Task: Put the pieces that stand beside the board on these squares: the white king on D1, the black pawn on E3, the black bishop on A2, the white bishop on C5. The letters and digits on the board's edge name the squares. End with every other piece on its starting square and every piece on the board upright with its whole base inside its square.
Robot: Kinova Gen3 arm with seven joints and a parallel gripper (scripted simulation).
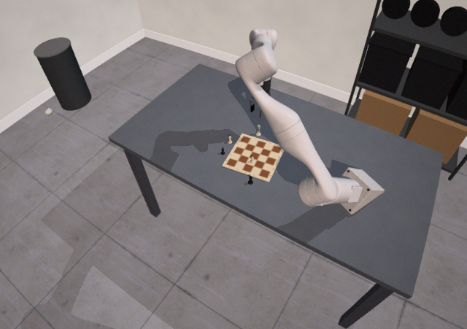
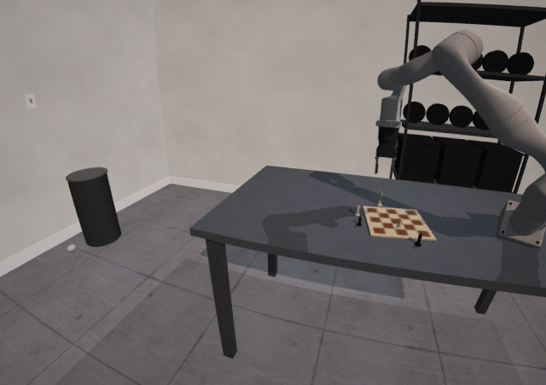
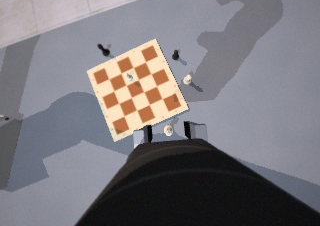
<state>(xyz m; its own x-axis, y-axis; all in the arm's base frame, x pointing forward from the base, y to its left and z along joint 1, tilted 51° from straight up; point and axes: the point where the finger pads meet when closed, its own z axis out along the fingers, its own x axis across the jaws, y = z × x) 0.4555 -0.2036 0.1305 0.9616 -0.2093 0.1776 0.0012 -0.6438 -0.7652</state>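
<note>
My gripper is now 13 cm above the white king and 2 cm to the left of it. Also, from my hand: chessboard: 15 cm below, 10 cm to the left, 8 cm behind; then white bishop: 14 cm below, 11 cm to the left, 6 cm ahead; then black pawn: 18 cm to the left, 14 cm below, 4 cm ahead.
</note>
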